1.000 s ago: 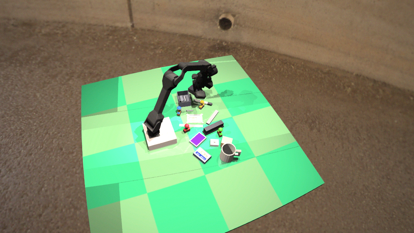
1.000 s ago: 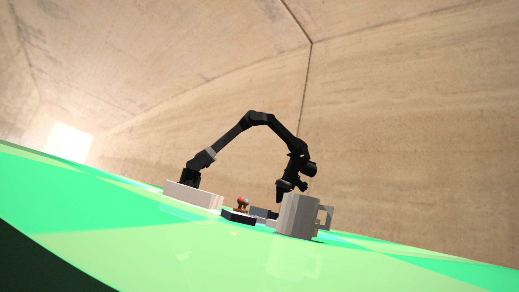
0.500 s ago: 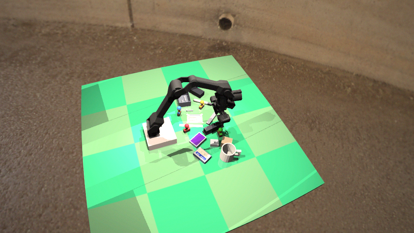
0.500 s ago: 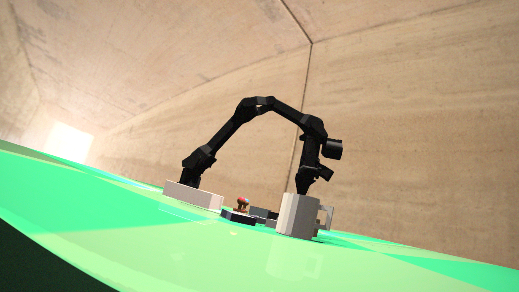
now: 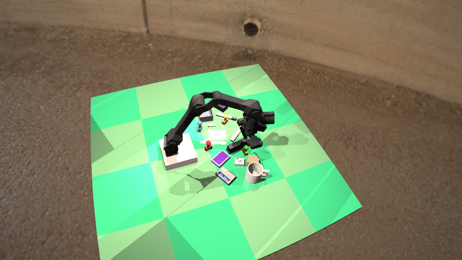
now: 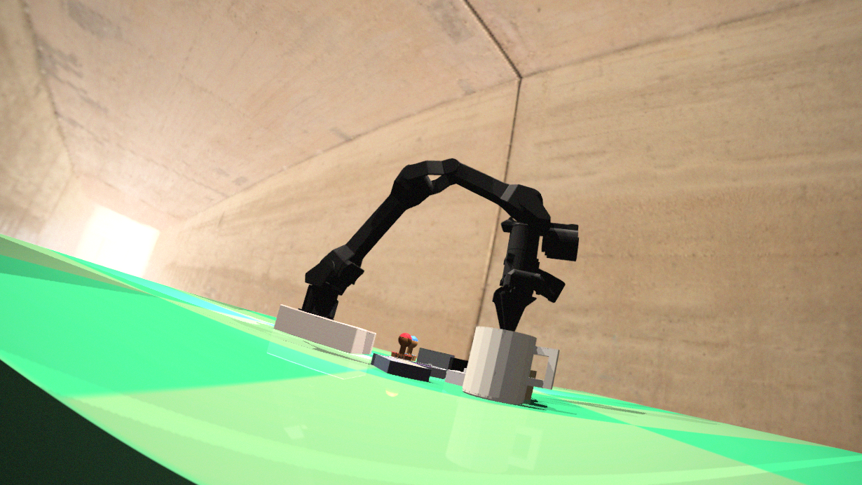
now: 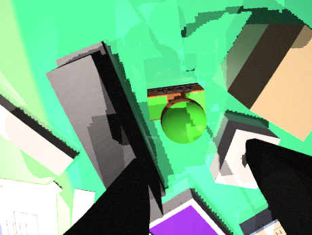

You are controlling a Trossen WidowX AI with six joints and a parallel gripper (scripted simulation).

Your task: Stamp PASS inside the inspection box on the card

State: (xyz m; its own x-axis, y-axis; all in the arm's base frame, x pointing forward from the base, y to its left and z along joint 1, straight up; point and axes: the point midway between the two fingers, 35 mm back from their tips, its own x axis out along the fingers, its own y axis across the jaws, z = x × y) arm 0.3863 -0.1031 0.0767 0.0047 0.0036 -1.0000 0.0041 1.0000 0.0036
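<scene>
My gripper tip is 70 mm above the green stamp. The rest, counted from my gripper tip: small white block: 60 mm behind, 50 mm to the right, 80 mm below; then long black box: 20 mm behind, 50 mm to the left, 80 mm below; then tan block: 10 mm ahead, 80 mm to the right, 70 mm below.
</scene>
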